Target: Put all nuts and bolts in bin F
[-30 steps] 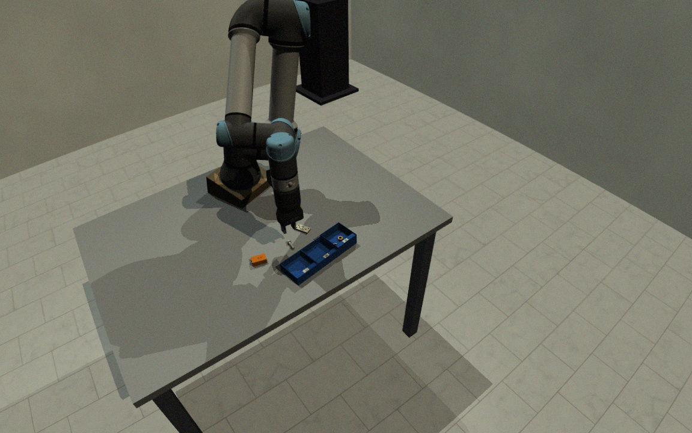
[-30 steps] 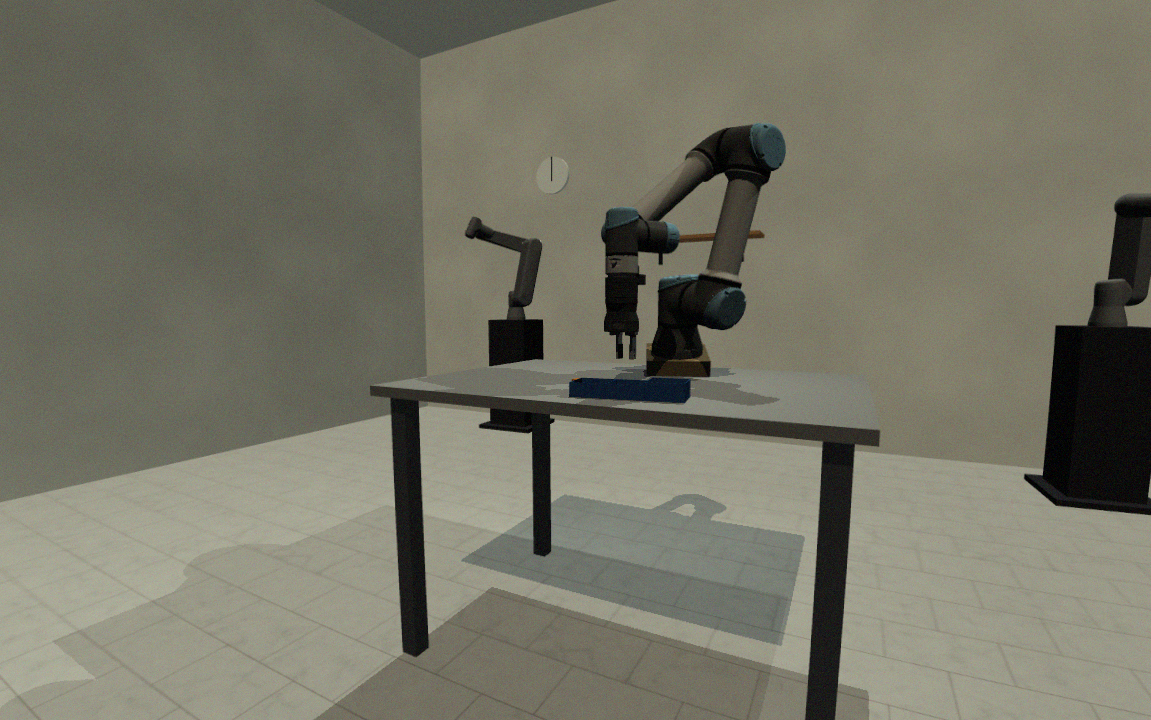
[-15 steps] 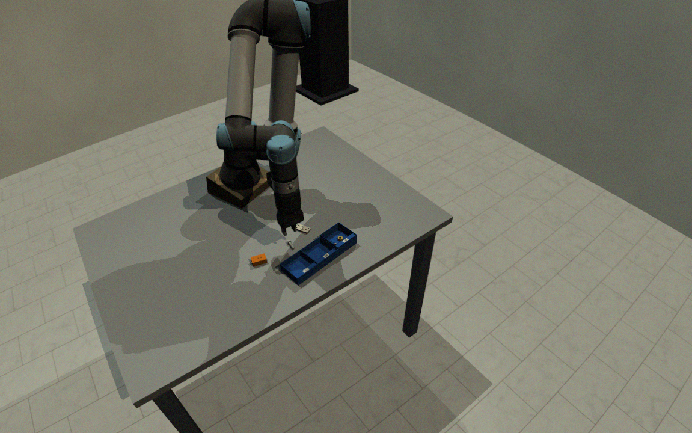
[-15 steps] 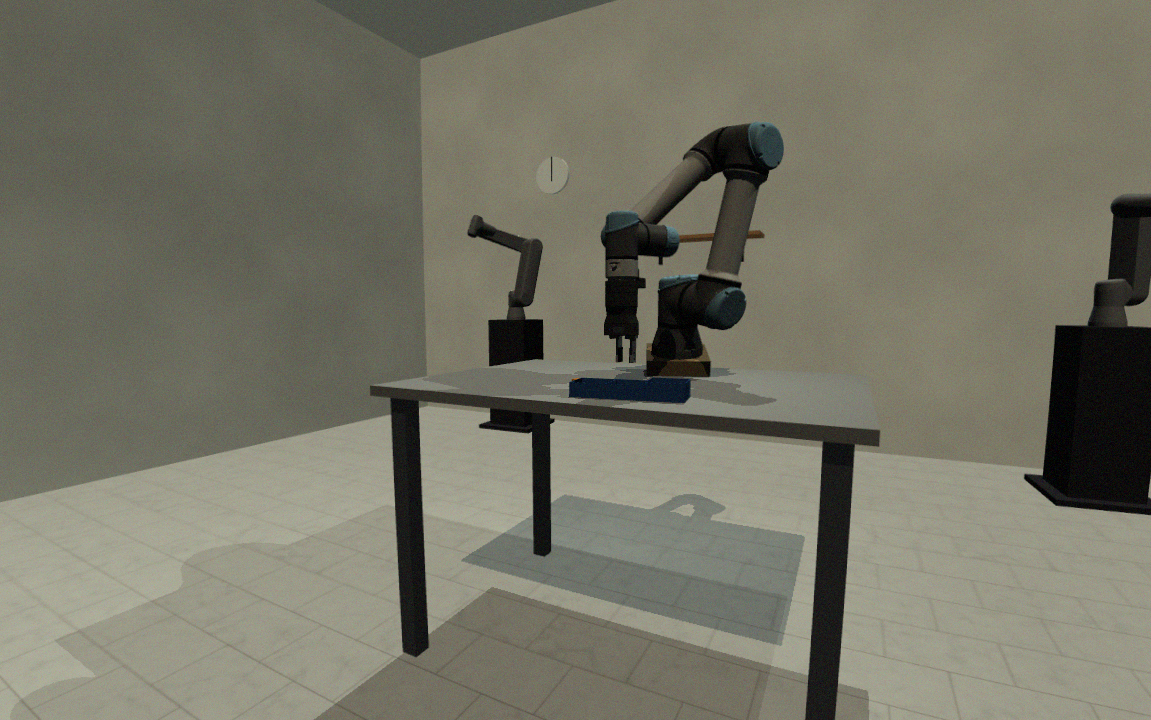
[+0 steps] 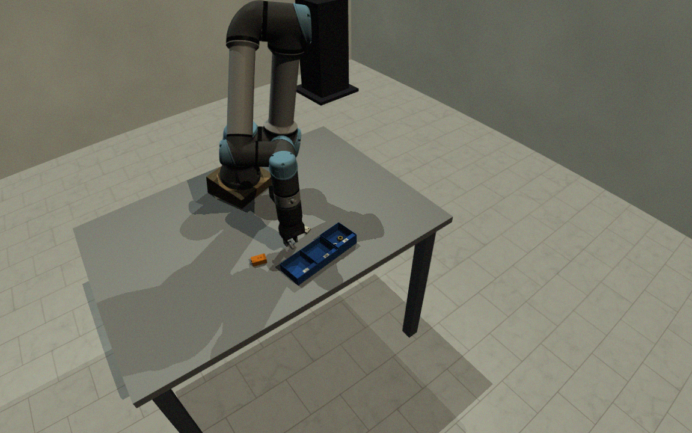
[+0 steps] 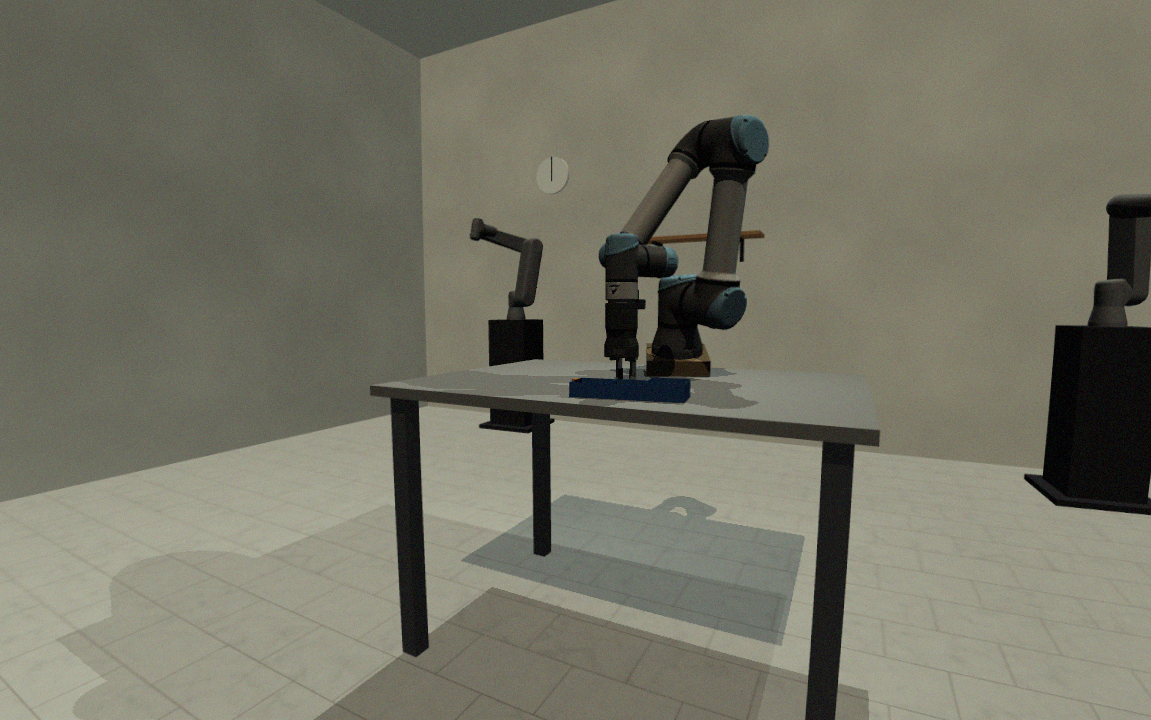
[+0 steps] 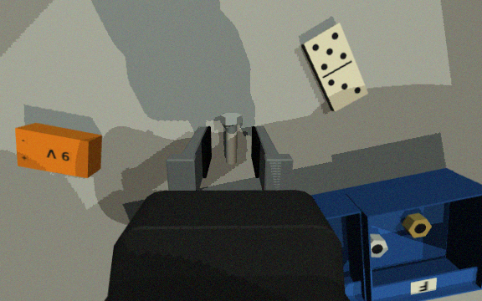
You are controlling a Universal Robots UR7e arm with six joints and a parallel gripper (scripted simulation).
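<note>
My gripper is now 3 cm above the grey bolt and 1 cm past it. Round my hand: orange 9 V battery 13 cm to the right, 2 cm below, 1 cm behind; then white domino 7 cm to the left, 4 cm behind, 3 cm below; then blue bin row 10 cm ahead, 4 cm to the left, 1 cm below.
</note>
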